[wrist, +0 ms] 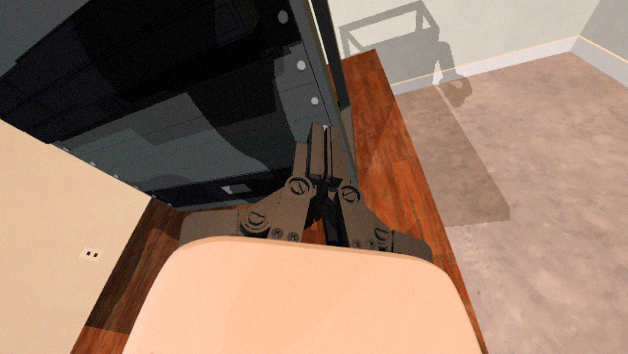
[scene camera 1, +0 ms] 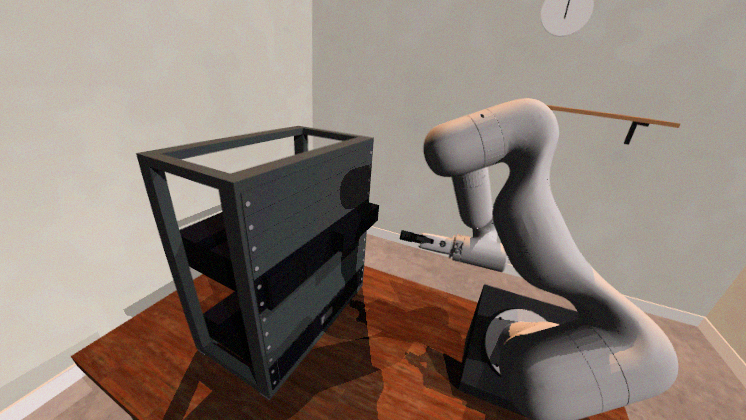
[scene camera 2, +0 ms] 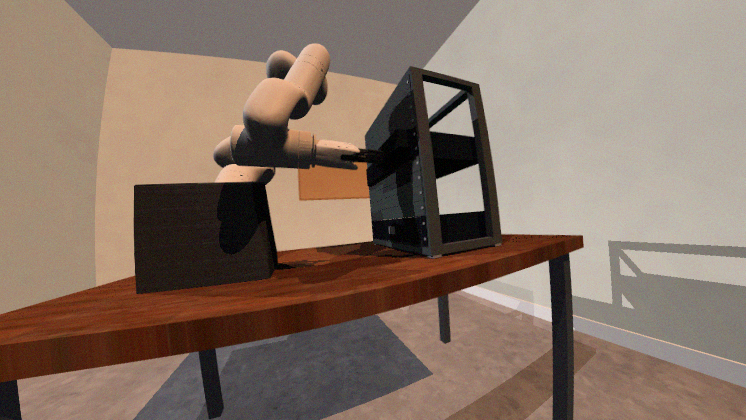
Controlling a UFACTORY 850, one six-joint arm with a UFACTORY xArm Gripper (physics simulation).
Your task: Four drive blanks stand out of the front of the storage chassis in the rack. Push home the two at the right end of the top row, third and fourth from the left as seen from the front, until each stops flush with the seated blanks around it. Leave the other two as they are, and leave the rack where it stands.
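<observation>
The dark storage chassis (scene camera 1: 305,271) (wrist: 60,95) sits mid-height in the grey rack (scene camera 1: 235,234) (scene camera 2: 428,156) (wrist: 334,60). At the right end of its top row, a dark block of blanks (scene camera 1: 360,223) stands out from the front in scene camera 1; its third and fourth blanks cannot be told apart. The other two protruding blanks cannot be picked out in the shadow. My gripper (scene camera 1: 401,235) (scene camera 2: 382,155) (wrist: 319,142) is shut and empty, pointing at the rack front near its right side. In scene camera 1 a gap shows between fingertips and blanks; in scene camera 2 the tips overlap the dark front, so contact is unclear.
The rack stands on the wooden table (scene camera 1: 396,292) (scene camera 2: 313,297). A lower unit with a light label (scene camera 1: 326,317) (scene camera 2: 391,229) (wrist: 239,188) sits at the rack's bottom. The arm's dark pedestal (scene camera 1: 472,333) (scene camera 2: 182,234) stands in front of the rack.
</observation>
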